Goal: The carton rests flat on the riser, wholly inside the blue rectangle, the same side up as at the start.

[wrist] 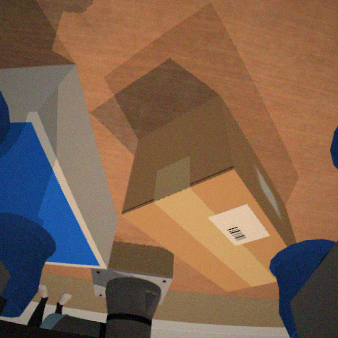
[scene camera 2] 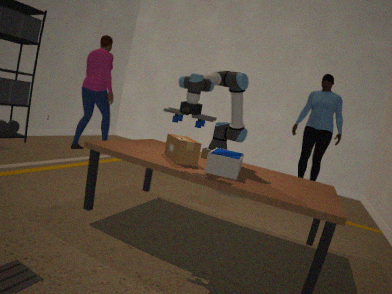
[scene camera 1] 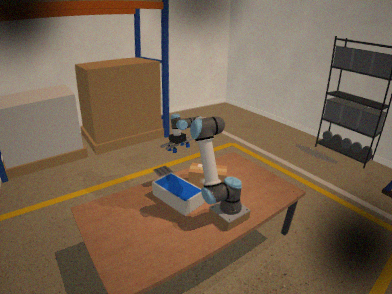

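Where they show: hand at its tool point: (wrist: pixel 163 200) (scene camera 2: pixel 188 123) (scene camera 1: pixel 178 148); arm's base at its link origin: (wrist: pixel 133 288) (scene camera 1: pixel 230 207).
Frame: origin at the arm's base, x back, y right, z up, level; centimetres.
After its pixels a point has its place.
Observation:
The brown carton (scene camera 1: pixel 196 171) @(x -42.3, y 6.8, z 7.4 cm) (scene camera 2: pixel 182 151) @(x -53.4, y 11.2, z 0.7 cm) (wrist: pixel 202 212) @(x -47.9, y 11.6, z 7.4 cm) rests on the table, with a tape strip and a white barcode label on its top. The arm partly hides it in scene camera 1. Beside it, apart, stands the light grey riser (scene camera 1: pixel 169 196) @(x -36.8, y -24.7, z 1.3 cm) (scene camera 2: pixel 223 166) @(x -57.5, y -17.0, z -1.5 cm) (wrist: pixel 86 165) @(x -44.8, y -5.3, z -2.0 cm) with the blue rectangle (scene camera 1: pixel 181 187) @(x -36.5, y -13.7, z 4.4 cm) (scene camera 2: pixel 227 153) @(x -40.8, y -15.0, z 4.4 cm) (wrist: pixel 25 175) @(x -48.6, y -10.9, z 4.4 cm) on top; part of it is outside the wrist view. My gripper (scene camera 1: pixel 176 145) @(x -64.5, y 7.2, z 19.2 cm) (scene camera 2: pixel 188 120) @(x -64.5, y 7.2, z 19.2 cm) is open, holding nothing, above the carton with a visible gap. Its blue suction cups (wrist: pixel 27 260) show at the wrist view's sides.
The wooden table (scene camera 1: pixel 135 235) @(x -27.0, y -61.1, z -7.5 cm) (scene camera 2: pixel 295 187) @(x -35.5, y -62.9, z -7.6 cm) (wrist: pixel 295 65) @(x -60.6, y 22.7, z -7.6 cm) carries the arm's base (scene camera 1: pixel 230 216) @(x 6.1, y -7.3, z 0.1 cm) (wrist: pixel 167 282) @(x -6.0, y 9.1, z -0.1 cm) close to the riser and carton. A black shelf (scene camera 1: pixel 327 95) (scene camera 2: pixel 37 65) and a blue rack post (scene camera 1: pixel 165 70) stand beyond the table. Two people (scene camera 2: pixel 98 75) (scene camera 2: pixel 322 112) stand behind it.

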